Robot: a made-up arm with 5 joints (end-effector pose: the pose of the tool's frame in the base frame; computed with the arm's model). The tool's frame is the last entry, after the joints.
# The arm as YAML. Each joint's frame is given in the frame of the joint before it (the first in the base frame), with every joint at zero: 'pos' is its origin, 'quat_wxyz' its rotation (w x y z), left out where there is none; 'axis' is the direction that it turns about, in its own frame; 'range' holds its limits. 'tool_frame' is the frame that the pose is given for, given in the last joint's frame.
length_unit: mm
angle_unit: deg
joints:
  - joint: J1
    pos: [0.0, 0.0, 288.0]
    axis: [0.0, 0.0, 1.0]
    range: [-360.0, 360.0]
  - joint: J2
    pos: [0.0, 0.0, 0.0]
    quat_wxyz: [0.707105, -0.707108, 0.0, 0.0]
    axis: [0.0, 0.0, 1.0]
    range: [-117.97, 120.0]
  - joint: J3
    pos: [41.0, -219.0, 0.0]
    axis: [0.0, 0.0, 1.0]
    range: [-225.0, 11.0]
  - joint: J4
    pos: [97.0, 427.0, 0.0]
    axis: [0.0, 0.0, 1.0]
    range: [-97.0, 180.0]
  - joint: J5
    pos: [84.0, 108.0, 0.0]
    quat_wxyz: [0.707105, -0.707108, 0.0, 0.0]
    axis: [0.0, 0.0, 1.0]
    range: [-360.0, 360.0]
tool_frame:
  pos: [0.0, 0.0, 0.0]
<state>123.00 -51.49 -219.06 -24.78 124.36</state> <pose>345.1 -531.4 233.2 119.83 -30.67 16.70</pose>
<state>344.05 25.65 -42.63 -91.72 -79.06</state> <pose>408.3 -116.7 201.8 70.98 -10.36 77.60</pose>
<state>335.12 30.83 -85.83 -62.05 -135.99</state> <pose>554.2 -257.0 413.5 53.69 39.83 39.91</pose>
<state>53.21 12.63 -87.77 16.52 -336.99</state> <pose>396.1 529.7 492.5 -147.35 -51.80 14.01</pose>
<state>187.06 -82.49 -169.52 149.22 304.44</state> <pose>556.9 69.0 502.7 74.61 -33.47 -74.31</pose>
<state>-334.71 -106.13 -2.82 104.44 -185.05</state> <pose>219.5 103.7 395.9 -179.60 4.49 -149.64</pose>
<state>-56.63 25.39 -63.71 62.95 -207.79</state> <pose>276.8 -420.2 60.2 167.93 -21.64 153.47</pose>
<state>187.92 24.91 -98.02 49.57 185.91</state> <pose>-679.8 -94.6 372.7 177.43 23.41 1.48</pose>
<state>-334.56 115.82 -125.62 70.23 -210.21</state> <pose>266.5 126.7 -374.9 138.43 -48.73 -104.84</pose>
